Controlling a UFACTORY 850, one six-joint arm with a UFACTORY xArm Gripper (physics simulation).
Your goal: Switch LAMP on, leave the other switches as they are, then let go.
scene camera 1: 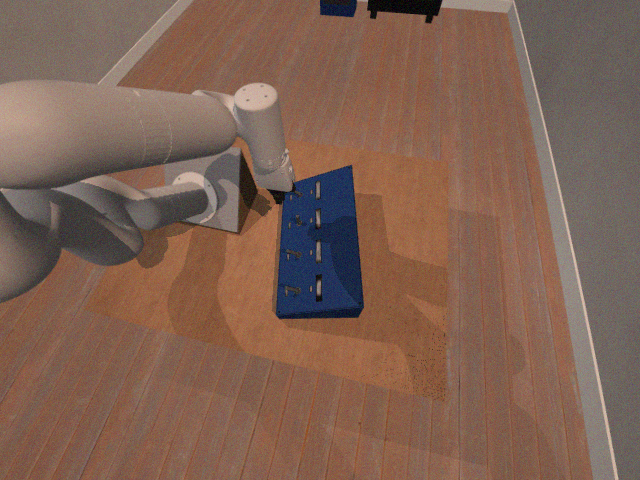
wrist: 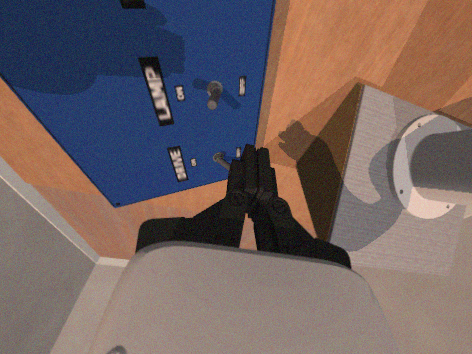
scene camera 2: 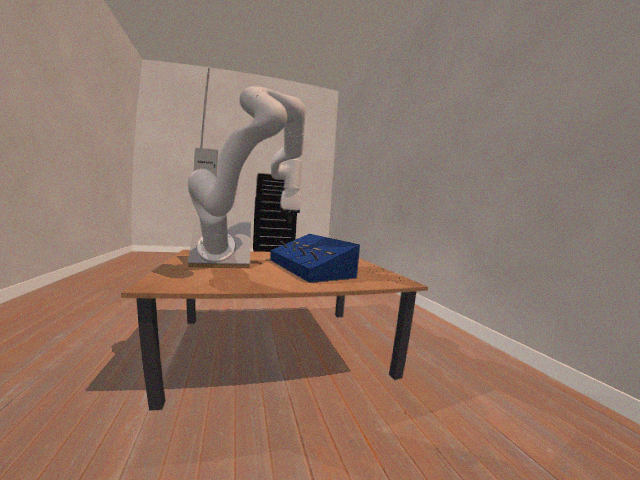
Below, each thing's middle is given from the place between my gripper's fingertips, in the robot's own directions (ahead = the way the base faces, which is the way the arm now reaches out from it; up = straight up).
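Blue switch box (scene camera 1: 327, 272): my hand 150 mm above it, 120 mm short of it, 20 mm to the left of it.
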